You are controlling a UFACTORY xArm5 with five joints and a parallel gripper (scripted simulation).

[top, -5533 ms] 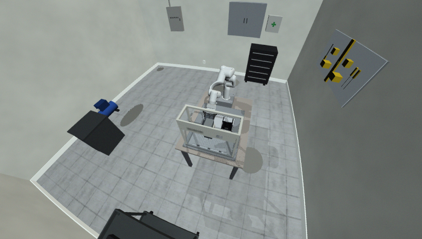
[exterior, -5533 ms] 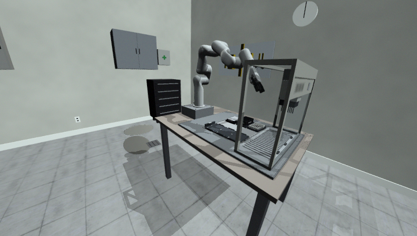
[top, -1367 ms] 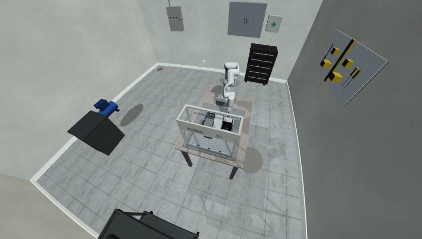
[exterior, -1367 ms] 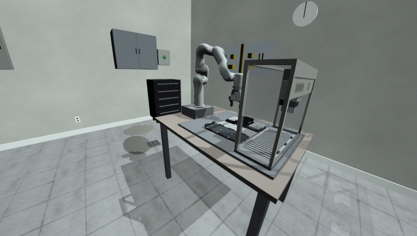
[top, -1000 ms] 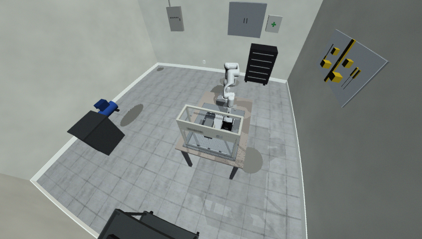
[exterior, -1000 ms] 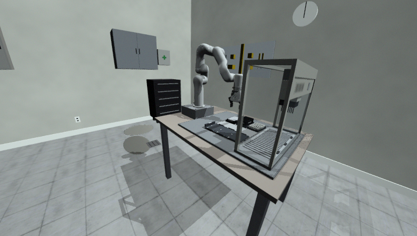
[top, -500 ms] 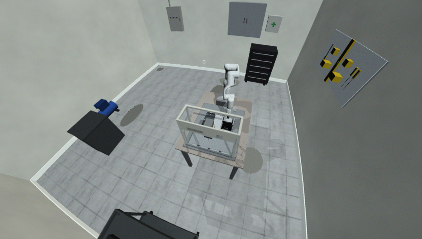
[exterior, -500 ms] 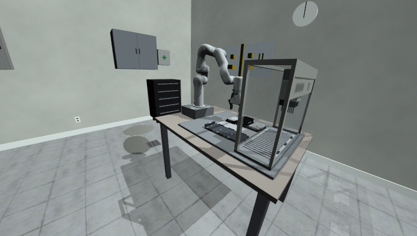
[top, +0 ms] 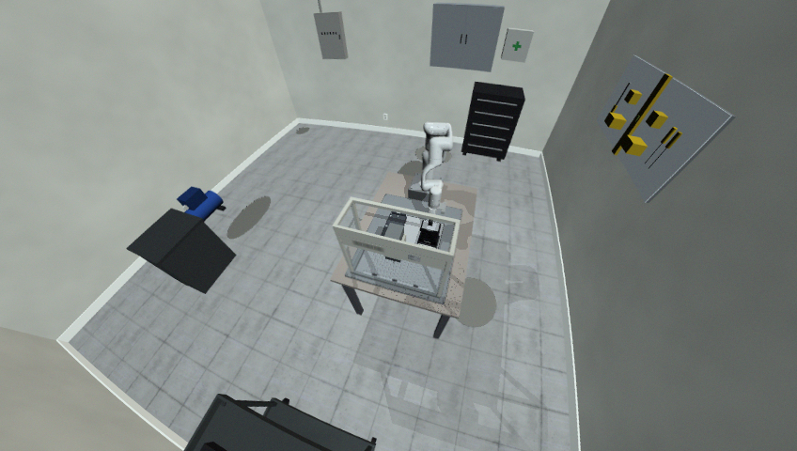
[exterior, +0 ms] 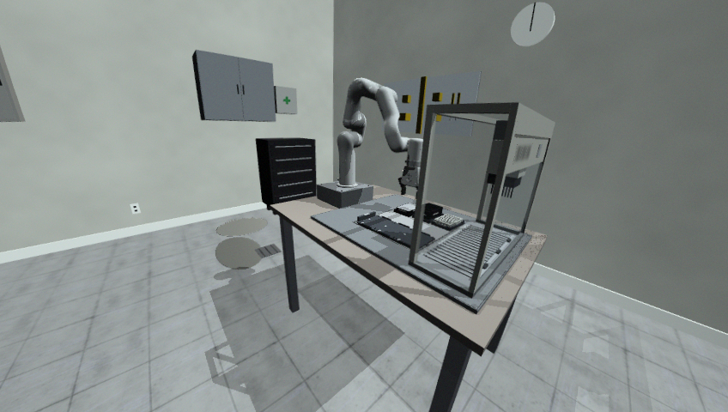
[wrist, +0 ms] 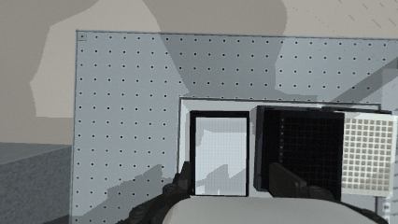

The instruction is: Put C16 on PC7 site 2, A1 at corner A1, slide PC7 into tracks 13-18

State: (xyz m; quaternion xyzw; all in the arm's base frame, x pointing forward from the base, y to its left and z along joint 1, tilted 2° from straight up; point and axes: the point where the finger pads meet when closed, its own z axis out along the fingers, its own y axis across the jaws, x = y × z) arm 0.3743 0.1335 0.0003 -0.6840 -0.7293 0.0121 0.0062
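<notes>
The nest S1 is 9 cm below my hand. From my hand the other things lie so: beige pipetting head (45 cm ahead, 10 cm to the right, 26 cm above); carrier PC7 (12 cm ahead, 25 cm to the right, 8 cm below); white 96-well plate (22 cm ahead, 2 cm to the left, 7 cm below).
</notes>
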